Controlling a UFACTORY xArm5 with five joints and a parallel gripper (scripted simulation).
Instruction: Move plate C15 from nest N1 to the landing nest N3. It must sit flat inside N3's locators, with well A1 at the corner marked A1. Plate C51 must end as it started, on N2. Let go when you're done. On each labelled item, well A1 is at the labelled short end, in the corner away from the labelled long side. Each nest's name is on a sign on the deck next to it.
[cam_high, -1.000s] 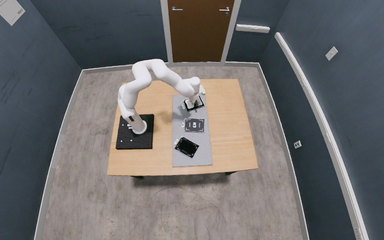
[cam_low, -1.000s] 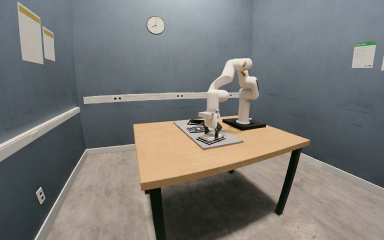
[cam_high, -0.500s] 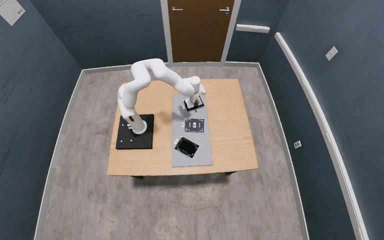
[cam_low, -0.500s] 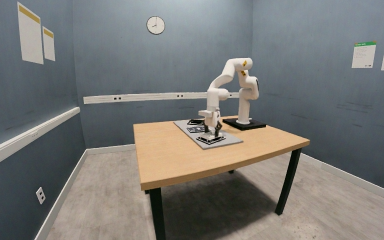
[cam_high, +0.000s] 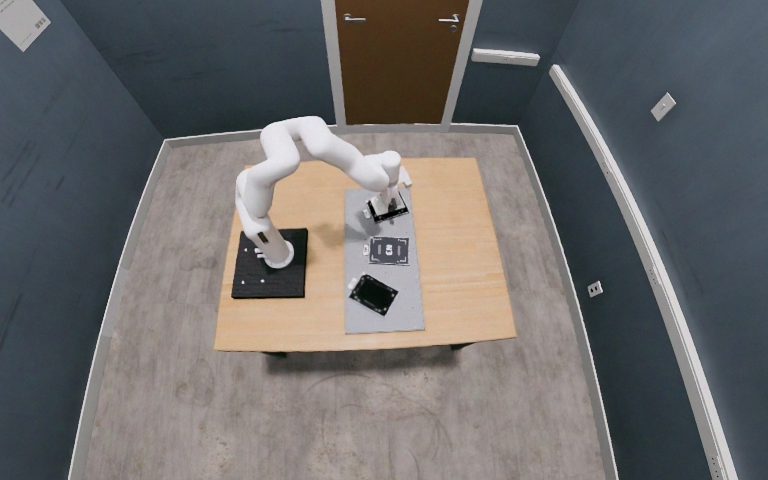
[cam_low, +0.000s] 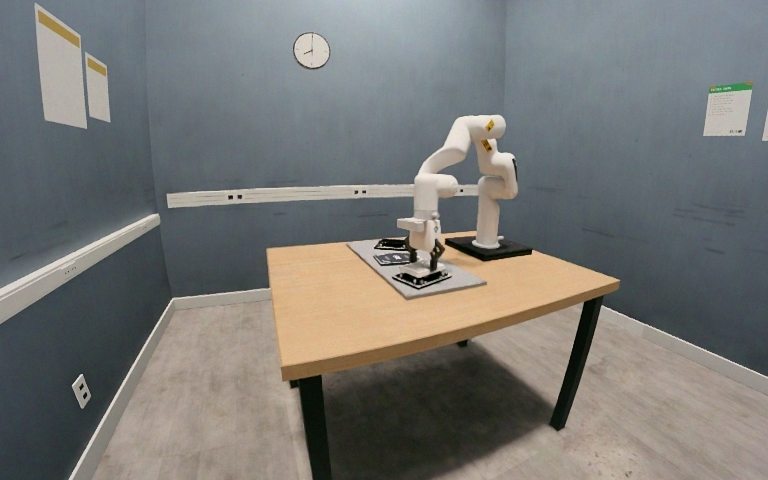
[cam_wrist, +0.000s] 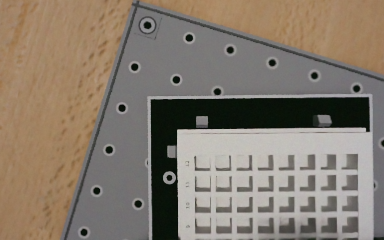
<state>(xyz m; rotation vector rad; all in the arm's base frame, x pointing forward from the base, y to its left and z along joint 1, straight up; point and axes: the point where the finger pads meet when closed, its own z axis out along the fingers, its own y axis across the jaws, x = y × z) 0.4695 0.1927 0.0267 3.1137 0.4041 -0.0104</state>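
The black nest lies 4 cm below my hand. The rest, counted from my hand: black plate (10 cm behind, 39 cm to the right, 3 cm below); then white plate (1 cm below).
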